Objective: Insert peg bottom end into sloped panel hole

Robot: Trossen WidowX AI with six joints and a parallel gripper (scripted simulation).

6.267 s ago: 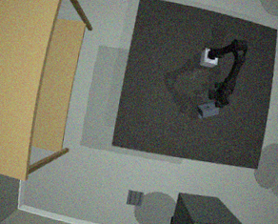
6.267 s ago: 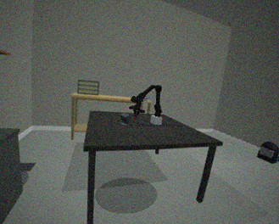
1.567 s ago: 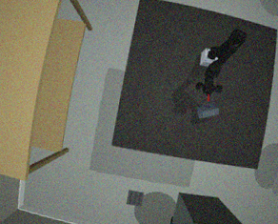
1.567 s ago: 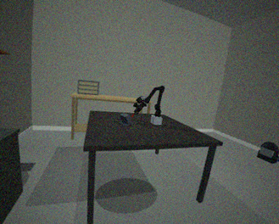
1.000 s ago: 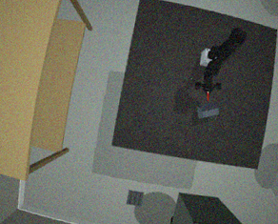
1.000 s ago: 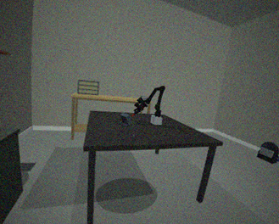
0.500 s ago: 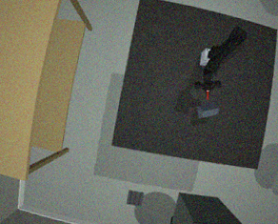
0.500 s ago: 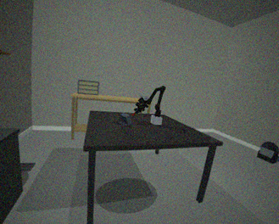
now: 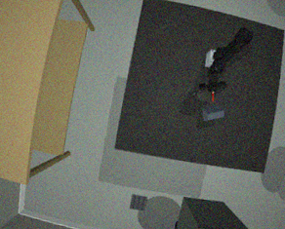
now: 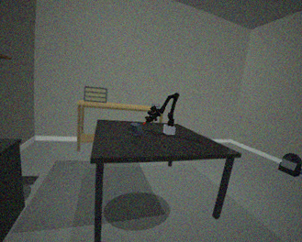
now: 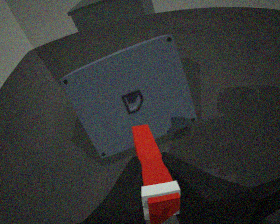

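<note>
The sloped panel lies 110 mm ahead of my gripper tip, 50 mm to the left of it and 60 mm below it. Round my gripper tip: red peg: 10 mm behind, 10 mm to the right, 10 mm above.
</note>
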